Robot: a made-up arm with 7 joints. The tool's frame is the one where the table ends. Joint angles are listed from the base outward.
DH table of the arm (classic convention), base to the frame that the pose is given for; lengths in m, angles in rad. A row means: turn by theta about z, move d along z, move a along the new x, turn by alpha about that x. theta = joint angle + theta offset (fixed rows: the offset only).
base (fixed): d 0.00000; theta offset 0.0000; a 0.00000; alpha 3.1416
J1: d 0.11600; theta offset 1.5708; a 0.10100; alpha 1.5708
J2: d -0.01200; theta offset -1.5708; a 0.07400; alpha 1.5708
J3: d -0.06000; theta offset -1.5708; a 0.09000; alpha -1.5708
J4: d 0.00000; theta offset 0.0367; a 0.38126; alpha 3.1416
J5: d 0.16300; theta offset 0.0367; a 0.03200; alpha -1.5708
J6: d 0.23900; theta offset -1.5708; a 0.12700; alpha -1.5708
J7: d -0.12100; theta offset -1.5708; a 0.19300; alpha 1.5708
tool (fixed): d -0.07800; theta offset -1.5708; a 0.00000; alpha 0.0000
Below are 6 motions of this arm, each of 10 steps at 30 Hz.
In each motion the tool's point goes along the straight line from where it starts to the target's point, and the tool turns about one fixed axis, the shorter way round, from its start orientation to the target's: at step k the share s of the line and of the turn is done. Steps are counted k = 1, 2, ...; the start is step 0. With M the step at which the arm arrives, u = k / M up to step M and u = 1 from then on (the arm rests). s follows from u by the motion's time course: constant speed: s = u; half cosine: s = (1 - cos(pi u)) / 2; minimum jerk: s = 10 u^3 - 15 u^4 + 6 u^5.
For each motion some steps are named. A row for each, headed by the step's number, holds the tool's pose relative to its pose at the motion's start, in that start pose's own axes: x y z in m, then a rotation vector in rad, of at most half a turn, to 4 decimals.
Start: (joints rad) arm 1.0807 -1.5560 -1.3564 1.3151 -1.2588 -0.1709 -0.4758
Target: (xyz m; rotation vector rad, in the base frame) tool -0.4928 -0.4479 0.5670 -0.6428 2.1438 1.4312
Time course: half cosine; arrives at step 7
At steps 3, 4, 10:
3: 0.0270 -0.0189 -0.0185 0.0150 0.0081 -0.0454
4: 0.0424 -0.0297 -0.0291 0.0236 0.0127 -0.0713
10: 0.0694 -0.0486 -0.0476 0.0386 0.0207 -0.1167

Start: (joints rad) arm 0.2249 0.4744 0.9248 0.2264 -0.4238 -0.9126 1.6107
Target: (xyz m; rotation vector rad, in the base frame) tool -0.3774 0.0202 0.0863 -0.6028 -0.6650 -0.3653
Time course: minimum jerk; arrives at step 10
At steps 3, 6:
3: 0.0049 -0.0006 -0.0049 -0.0060 -0.0434 -0.0742
6: 0.0207 -0.0026 -0.0207 -0.0249 -0.1816 -0.3104

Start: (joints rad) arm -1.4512 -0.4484 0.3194 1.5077 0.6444 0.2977 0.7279
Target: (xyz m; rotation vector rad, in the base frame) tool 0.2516 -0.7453 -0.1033 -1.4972 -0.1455 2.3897
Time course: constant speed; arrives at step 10
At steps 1, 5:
1: -0.0184 0.0103 0.0187 0.0083 0.0048 0.0255
5: -0.0921 0.0513 0.0933 0.0416 0.0238 0.1275

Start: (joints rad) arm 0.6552 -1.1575 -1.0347 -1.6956 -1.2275 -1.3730 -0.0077
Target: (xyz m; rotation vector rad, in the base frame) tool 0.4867 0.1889 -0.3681 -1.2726 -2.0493 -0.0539
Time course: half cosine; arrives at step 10
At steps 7, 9, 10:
7: 0.0339 -0.0794 -0.1375 -0.2848 0.1619 -0.1541
9: 0.0417 -0.0975 -0.1690 -0.3499 0.1989 -0.1893
10: 0.0428 -0.1000 -0.1733 -0.3587 0.2039 -0.1940

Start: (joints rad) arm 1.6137 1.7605 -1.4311 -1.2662 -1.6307 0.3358 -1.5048
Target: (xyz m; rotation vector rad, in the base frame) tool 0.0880 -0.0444 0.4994 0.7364 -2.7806 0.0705
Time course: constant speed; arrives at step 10
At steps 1, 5, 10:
1: -0.0151 -0.0011 0.0024 0.0098 0.0098 -0.0082
5: -0.0754 -0.0053 0.0122 0.0491 0.0488 -0.0410
10: -0.1507 -0.0106 0.0244 0.0982 0.0977 -0.0820

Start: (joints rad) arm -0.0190 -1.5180 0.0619 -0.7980 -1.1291 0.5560 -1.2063
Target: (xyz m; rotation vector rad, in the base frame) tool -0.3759 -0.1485 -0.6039 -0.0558 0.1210 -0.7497
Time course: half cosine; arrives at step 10
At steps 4, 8, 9, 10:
4: -0.0032 0.0000 0.0432 0.1491 -0.0592 -0.0695
8: -0.0083 0.0000 0.1131 0.3904 -0.1550 -0.1819
9: -0.0090 0.0000 0.1219 0.4211 -0.1671 -0.1962
10: -0.0092 0.0000 0.1250 0.4316 -0.1713 -0.2011

